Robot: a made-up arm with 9 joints. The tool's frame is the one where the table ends. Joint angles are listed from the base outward.
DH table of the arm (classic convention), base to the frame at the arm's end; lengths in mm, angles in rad. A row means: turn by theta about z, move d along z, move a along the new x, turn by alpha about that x. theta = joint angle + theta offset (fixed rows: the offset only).
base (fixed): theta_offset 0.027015, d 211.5, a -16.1, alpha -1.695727
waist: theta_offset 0, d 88.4, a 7.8, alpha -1.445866
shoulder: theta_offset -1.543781, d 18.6, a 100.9, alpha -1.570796
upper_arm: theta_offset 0.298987, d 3.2, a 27, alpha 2.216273
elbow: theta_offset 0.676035, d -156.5, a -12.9, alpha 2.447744
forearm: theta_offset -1.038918, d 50, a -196.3, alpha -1.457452
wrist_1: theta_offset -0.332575, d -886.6, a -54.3, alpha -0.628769
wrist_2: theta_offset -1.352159, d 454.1, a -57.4, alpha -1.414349
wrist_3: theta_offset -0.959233, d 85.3, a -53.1, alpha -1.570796
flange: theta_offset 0, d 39.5, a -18.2, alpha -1.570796
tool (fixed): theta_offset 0, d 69, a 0, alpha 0
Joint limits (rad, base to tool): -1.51..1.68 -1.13..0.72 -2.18..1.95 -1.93..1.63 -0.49..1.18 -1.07..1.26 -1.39..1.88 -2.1..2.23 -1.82..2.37
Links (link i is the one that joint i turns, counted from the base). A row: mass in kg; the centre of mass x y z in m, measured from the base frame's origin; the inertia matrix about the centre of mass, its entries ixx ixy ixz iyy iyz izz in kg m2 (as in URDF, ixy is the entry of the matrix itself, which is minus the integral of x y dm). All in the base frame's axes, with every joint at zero. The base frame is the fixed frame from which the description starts. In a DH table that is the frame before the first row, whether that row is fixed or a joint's. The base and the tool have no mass.
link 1: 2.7; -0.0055 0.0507 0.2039; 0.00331 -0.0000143 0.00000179 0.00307 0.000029 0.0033
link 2: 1.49; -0.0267 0.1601 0.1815; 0.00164 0 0 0.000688 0.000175 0.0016
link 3: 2.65; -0.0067 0.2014 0.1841; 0.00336 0 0 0.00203 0 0.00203
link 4: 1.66; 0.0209 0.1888 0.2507; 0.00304 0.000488 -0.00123 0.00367 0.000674 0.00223
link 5: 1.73; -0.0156 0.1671 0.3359; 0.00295 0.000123 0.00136 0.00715 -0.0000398 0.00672
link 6: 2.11; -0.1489 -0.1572 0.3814; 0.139 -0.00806 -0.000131 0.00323 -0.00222 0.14
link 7: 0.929; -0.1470 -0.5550 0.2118; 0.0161 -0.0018 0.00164 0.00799 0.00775 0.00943
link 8: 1.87; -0.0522 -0.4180 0.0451; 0.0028 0.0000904 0 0.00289 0 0.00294
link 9: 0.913; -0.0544 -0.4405 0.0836; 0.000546 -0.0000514 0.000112 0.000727 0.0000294 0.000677
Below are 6 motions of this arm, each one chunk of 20 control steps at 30 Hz.
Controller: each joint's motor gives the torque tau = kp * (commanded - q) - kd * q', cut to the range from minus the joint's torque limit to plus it. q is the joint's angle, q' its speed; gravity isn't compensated. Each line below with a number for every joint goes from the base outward.
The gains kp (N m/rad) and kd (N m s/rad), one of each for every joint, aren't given. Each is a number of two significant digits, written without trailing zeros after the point. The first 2 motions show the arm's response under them.
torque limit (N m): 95 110 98 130 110 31 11 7.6 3.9
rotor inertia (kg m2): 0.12 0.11 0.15 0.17 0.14 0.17 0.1 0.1 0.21
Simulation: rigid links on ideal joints. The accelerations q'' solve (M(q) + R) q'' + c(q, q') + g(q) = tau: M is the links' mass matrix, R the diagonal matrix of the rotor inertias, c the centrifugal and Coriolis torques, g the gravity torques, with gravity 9.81 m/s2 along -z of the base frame. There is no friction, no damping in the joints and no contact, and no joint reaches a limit. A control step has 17 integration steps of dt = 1/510 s. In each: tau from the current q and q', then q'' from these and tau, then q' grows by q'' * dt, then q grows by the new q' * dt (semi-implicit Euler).
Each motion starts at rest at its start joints. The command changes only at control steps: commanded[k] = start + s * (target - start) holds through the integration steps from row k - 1 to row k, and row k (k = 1, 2, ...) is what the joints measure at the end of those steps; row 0 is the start. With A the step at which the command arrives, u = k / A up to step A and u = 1 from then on. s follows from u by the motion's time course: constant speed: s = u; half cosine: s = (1 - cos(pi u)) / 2; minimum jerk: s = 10 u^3 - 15 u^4 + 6 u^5; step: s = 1 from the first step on.
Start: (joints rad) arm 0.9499 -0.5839 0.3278 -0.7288 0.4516 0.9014 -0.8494 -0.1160 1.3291
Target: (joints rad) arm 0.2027 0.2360 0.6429 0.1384 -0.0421 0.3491 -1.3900 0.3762 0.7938
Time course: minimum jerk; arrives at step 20
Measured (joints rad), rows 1 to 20:
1: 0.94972 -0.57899 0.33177 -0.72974 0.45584 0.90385 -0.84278 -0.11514 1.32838
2: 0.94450 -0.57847 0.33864 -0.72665 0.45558 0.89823 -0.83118 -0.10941 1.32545
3: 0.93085 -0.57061 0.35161 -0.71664 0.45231 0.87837 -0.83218 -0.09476 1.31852
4: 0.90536 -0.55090 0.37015 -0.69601 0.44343 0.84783 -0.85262 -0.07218 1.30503
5: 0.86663 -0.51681 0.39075 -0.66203 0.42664 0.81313 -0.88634 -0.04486 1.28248
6: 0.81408 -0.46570 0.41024 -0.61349 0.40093 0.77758 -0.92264 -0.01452 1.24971
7: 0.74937 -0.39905 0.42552 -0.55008 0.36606 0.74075 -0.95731 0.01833 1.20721
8: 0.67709 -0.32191 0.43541 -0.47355 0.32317 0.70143 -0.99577 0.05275 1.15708
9: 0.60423 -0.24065 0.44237 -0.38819 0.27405 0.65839 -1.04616 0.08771 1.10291
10: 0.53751 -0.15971 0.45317 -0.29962 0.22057 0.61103 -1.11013 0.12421 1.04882
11: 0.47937 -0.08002 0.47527 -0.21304 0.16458 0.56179 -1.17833 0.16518 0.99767
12: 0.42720 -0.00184 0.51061 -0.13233 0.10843 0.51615 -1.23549 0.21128 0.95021
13: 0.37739 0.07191 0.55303 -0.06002 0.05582 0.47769 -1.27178 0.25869 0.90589
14: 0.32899 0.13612 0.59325 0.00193 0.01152 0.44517 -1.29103 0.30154 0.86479
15: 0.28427 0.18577 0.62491 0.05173 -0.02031 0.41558 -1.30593 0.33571 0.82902
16: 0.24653 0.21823 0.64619 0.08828 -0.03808 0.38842 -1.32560 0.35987 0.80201
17: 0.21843 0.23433 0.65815 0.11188 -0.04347 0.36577 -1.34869 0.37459 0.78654
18: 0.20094 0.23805 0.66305 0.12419 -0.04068 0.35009 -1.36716 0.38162 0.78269
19: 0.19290 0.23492 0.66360 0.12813 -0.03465 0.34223 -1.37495 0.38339 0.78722
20: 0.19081 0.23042 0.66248 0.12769 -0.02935 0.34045 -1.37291 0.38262 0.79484
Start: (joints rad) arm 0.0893 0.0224 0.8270 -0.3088 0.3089 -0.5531 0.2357 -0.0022 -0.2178
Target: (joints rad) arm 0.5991 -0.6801 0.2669 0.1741 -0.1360 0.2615 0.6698 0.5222 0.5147
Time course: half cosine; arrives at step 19
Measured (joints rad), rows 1 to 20:
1: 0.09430 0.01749 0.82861 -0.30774 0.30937 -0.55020 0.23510 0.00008 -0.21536
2: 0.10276 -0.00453 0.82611 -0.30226 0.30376 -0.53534 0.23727 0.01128 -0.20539
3: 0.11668 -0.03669 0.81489 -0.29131 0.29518 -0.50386 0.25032 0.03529 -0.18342
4: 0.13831 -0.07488 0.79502 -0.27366 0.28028 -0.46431 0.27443 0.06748 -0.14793
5: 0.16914 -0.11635 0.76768 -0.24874 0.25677 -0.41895 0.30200 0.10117 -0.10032
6: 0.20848 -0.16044 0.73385 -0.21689 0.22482 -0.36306 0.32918 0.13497 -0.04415
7: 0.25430 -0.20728 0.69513 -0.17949 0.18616 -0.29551 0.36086 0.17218 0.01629
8: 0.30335 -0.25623 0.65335 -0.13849 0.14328 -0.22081 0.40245 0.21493 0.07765
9: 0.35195 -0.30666 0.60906 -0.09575 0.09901 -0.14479 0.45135 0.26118 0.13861
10: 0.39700 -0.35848 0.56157 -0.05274 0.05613 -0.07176 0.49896 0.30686 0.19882
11: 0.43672 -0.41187 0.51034 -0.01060 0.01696 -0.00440 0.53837 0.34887 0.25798
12: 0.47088 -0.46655 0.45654 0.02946 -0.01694 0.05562 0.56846 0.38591 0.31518
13: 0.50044 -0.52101 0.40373 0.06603 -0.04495 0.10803 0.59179 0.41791 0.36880
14: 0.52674 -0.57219 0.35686 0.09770 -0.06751 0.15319 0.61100 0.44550 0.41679
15: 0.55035 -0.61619 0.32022 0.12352 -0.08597 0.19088 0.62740 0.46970 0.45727
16: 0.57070 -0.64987 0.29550 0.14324 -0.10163 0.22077 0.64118 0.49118 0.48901
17: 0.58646 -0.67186 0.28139 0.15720 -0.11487 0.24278 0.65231 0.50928 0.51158
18: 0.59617 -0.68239 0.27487 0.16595 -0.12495 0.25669 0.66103 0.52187 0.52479
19: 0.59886 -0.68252 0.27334 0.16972 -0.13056 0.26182 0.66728 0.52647 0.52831
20: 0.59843 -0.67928 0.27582 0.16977 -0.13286 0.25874 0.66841 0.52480 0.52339
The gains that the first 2 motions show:
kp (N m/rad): 1600 1600 1400 3100 1700 590 130 160 140
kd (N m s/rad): 11 14 22 47 20 4.9 1.9 1.7 1.5
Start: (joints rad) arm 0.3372 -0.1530 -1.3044 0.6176 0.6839 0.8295 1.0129 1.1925 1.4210
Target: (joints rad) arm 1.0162 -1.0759 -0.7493 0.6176 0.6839 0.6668 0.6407 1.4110 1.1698
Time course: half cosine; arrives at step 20
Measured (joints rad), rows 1 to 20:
1: 0.34220 -0.15453 -1.30609 0.61875 0.68054 0.82433 1.01581 1.19758 1.42009
2: 0.35506 -0.17059 -1.30739 0.62205 0.67769 0.82519 1.02301 1.20842 1.41616
3: 0.37411 -0.19977 -1.30239 0.62567 0.67514 0.83419 1.02877 1.21594 1.40761
4: 0.39840 -0.23692 -1.28827 0.62925 0.67149 0.83831 1.02831 1.22002 1.39435
5: 0.42851 -0.28544 -1.26480 0.63176 0.66779 0.83316 1.01801 1.22868 1.37783
6: 0.46413 -0.34523 -1.23076 0.63244 0.66481 0.82119 0.99362 1.24432 1.36038
7: 0.50553 -0.41275 -1.18600 0.63131 0.66250 0.80475 0.95516 1.26235 1.34384
8: 0.55393 -0.48505 -1.13362 0.62867 0.66165 0.78505 0.90833 1.27877 1.32857
9: 0.61039 -0.55919 -1.07813 0.62469 0.66408 0.76377 0.86019 1.29350 1.31344
10: 0.67467 -0.63248 -1.02332 0.61949 0.67158 0.74354 0.81564 1.30749 1.29683
11: 0.74381 -0.70422 -0.97115 0.61319 0.68427 0.72578 0.77635 1.32003 1.27781
12: 0.81216 -0.77502 -0.92127 0.60619 0.69936 0.70870 0.74060 1.33040 1.25694
13: 0.87388 -0.84437 -0.87221 0.59938 0.71189 0.68883 0.70427 1.34051 1.23630
14: 0.92601 -0.90935 -0.82393 0.59396 0.71806 0.66517 0.66441 1.35417 1.21845
15: 0.96900 -0.96589 -0.77930 0.59065 0.71820 0.64185 0.62376 1.37270 1.20505
16: 1.00418 -1.01144 -0.74257 0.58946 0.71622 0.62453 0.59035 1.39204 1.19578
17: 1.03111 -1.04590 -0.71717 0.58964 0.71485 0.61196 0.57089 1.40540 1.18871
18: 1.04805 -1.07134 -0.70274 0.59039 0.71461 0.60371 0.56805 1.41100 1.18217
19: 1.05561 -1.08661 -0.69745 0.59147 0.71483 0.60281 0.57361 1.41197 1.17610
20: 1.05509 -1.08995 -0.69886 0.59269 0.71459 0.61393 0.57637 1.41159 1.17197

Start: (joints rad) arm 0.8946 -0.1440 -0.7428 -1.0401 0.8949 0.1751 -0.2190 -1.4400 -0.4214
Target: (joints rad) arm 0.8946 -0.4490 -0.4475 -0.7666 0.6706 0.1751 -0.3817 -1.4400 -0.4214
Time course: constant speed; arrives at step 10
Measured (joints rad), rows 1 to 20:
1: 0.90656 -0.17737 -0.71373 -1.01791 0.87534 0.18042 -0.22154 -1.43393 -0.42129
2: 0.91666 -0.20900 -0.68042 -0.99355 0.85450 0.17430 -0.23513 -1.43068 -0.42200
3: 0.91953 -0.23956 -0.64722 -0.96784 0.83284 0.16728 -0.25711 -1.43285 -0.42359
4: 0.91511 -0.27137 -0.61702 -0.94032 0.81038 0.16856 -0.27941 -1.43592 -0.42505
5: 0.90659 -0.30236 -0.58974 -0.91142 0.78743 0.17297 -0.29712 -1.43616 -0.42515
6: 0.89905 -0.33179 -0.56302 -0.88188 0.76322 0.17507 -0.31190 -1.43440 -0.42348
7: 0.89644 -0.36011 -0.53496 -0.85276 0.73847 0.17599 -0.32730 -1.43361 -0.42095
8: 0.89932 -0.38834 -0.50467 -0.82475 0.71421 0.17755 -0.34364 -1.43463 -0.41916
9: 0.90501 -0.41740 -0.47228 -0.79785 0.69084 0.17860 -0.35897 -1.43594 -0.41926
10: 0.90989 -0.44790 -0.43908 -0.77160 0.66845 0.17792 -0.37288 -1.43619 -0.42117
11: 0.91399 -0.43868 -0.43445 -0.77033 0.67007 0.17357 -0.38115 -1.43888 -0.42395
12: 0.91528 -0.43864 -0.43455 -0.77030 0.67029 0.17933 -0.37527 -1.43689 -0.42558
13: 0.91221 -0.44156 -0.43648 -0.77052 0.67196 0.18195 -0.36586 -1.43444 -0.42526
14: 0.90693 -0.44443 -0.43893 -0.77093 0.67461 0.17708 -0.36413 -1.43378 -0.42340
15: 0.90292 -0.44793 -0.44091 -0.77152 0.67708 0.17264 -0.37082 -1.43432 -0.42127
16: 0.90210 -0.45046 -0.44178 -0.77237 0.67931 0.17191 -0.37799 -1.43481 -0.42013
17: 0.90420 -0.45101 -0.44106 -0.77311 0.68013 0.17226 -0.37913 -1.43462 -0.42050
18: 0.90767 -0.44958 -0.43917 -0.77339 0.67924 0.17246 -0.37508 -1.43426 -0.42200
19: 0.91069 -0.44713 -0.43730 -0.77310 0.67733 0.17365 -0.37066 -1.43436 -0.42367
20: 0.91188 -0.44471 -0.43649 -0.77234 0.67527 0.17579 -0.36886 -1.43489 -0.42456

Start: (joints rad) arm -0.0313 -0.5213 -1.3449 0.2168 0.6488 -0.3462 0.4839 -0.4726 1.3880
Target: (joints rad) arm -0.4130 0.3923 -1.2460 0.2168 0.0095 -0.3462 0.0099 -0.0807 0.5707
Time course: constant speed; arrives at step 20
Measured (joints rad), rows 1 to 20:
1: -0.04021 -0.47408 -1.34967 0.21048 0.63105 -0.37442 0.45462 -0.46717 1.37865
2: -0.05165 -0.41899 -1.34406 0.20777 0.60326 -0.38526 0.40029 -0.44669 1.35174
3: -0.06912 -0.37462 -1.32853 0.20605 0.57092 -0.36944 0.36222 -0.41501 1.30751
4: -0.09360 -0.32517 -1.31223 0.20704 0.53241 -0.35746 0.35721 -0.38375 1.24602
5: -0.12218 -0.27735 -1.30072 0.21011 0.49121 -0.34788 0.36683 -0.35884 1.17386
6: -0.15221 -0.23369 -1.29675 0.21449 0.45012 -0.33831 0.36442 -0.34023 1.10870
7: -0.18108 -0.19027 -1.29930 0.21961 0.40995 -0.33364 0.34178 -0.32535 1.05970
8: -0.20627 -0.14676 -1.30455 0.22418 0.37216 -0.33362 0.30833 -0.31166 1.02720
9: -0.22643 -0.10252 -1.30814 0.22688 0.33797 -0.33564 0.27549 -0.29711 1.00502
10: -0.24205 -0.05667 -1.30673 0.22696 0.30757 -0.33818 0.24777 -0.27975 0.98129
11: -0.25499 -0.01009 -1.29943 0.22449 0.28019 -0.34085 0.22370 -0.25860 0.94645
12: -0.26770 0.03612 -1.28795 0.22040 0.25423 -0.34382 0.20020 -0.23482 0.89954
13: -0.28221 0.08160 -1.27547 0.21621 0.22770 -0.34664 0.17566 -0.21089 0.84659
14: -0.29973 0.12660 -1.26503 0.21343 0.19878 -0.34808 0.15072 -0.18875 0.79648
15: -0.32057 0.17155 -1.25820 0.21299 0.16639 -0.34716 0.12707 -0.16879 0.75421
16: -0.34411 0.21677 -1.25473 0.21488 0.13050 -0.34375 0.10582 -0.15037 0.71894
17: -0.36897 0.26236 -1.25301 0.21828 0.09228 -0.33850 0.08686 -0.13262 0.68561
18: -0.39343 0.30821 -1.25108 0.22184 0.05369 -0.33268 0.06910 -0.11479 0.64881
19: -0.41598 0.35407 -1.24755 0.22430 0.01687 -0.32797 0.05100 -0.09627 0.60639
20: -0.43585 0.39968 -1.24210 0.22492 -0.01675 -0.32587 0.03090 -0.07668 0.56023

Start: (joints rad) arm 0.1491 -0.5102 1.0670 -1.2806 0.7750 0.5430 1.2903 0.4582 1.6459
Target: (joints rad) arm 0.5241 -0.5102 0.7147 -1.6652 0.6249 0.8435 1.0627 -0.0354 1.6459
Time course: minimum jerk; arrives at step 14
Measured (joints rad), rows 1 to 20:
1: 0.15475 -0.50927 1.06801 -1.28070 0.77274 0.54703 1.28917 0.45670 1.64600
2: 0.16923 -0.50751 1.06101 -1.28505 0.76454 0.55726 1.28628 0.44911 1.64616
3: 0.19340 -0.50618 1.04344 -1.29878 0.75215 0.57791 1.28276 0.42933 1.64600
4: 0.22712 -0.50496 1.01571 -1.32420 0.73678 0.60830 1.27489 0.39249 1.64536
5: 0.26888 -0.50294 0.97888 -1.36068 0.71930 0.64404 1.25756 0.33909 1.64445
6: 0.31621 -0.50023 0.93561 -1.40595 0.70069 0.68297 1.22972 0.27449 1.64374
7: 0.36573 -0.49800 0.88888 -1.45633 0.68170 0.72371 1.19542 0.20542 1.64361
8: 0.41425 -0.49730 0.84215 -1.50754 0.66282 0.76350 1.16114 0.13829 1.64406
9: 0.45874 -0.49845 0.79902 -1.55507 0.64459 0.79852 1.13140 0.07858 1.64482
10: 0.49628 -0.50112 0.76264 -1.59494 0.62785 0.82589 1.10744 0.03058 1.64556
11: 0.52434 -0.50447 0.73534 -1.62451 0.61393 0.84448 1.08928 -0.00288 1.64613
12: 0.54127 -0.50726 0.71811 -1.64274 0.60432 0.85429 1.07739 -0.02114 1.64651
13: 0.54744 -0.50819 0.71044 -1.65102 0.60016 0.85706 1.07245 -0.02627 1.64675
14: 0.54585 -0.50642 0.70934 -1.65323 0.60142 0.85625 1.07336 -0.02388 1.64673
15: 0.54161 -0.50217 0.71017 -1.65464 0.60643 0.85629 1.07650 -0.02223 1.64634
16: 0.53693 -0.49742 0.71105 -1.65620 0.61232 0.85800 1.07843 -0.02543 1.64554
17: 0.53359 -0.49409 0.71177 -1.65748 0.61680 0.85911 1.07857 -0.03029 1.64461
18: 0.53267 -0.49349 0.71231 -1.65817 0.61849 0.85846 1.07758 -0.03229 1.64396
19: 0.53406 -0.49582 0.71242 -1.65815 0.61718 0.85698 1.07601 -0.03080 1.64396
20: 0.53692 -0.49985 0.71201 -1.65753 0.61370 0.85573 1.07442 -0.02807 1.64469

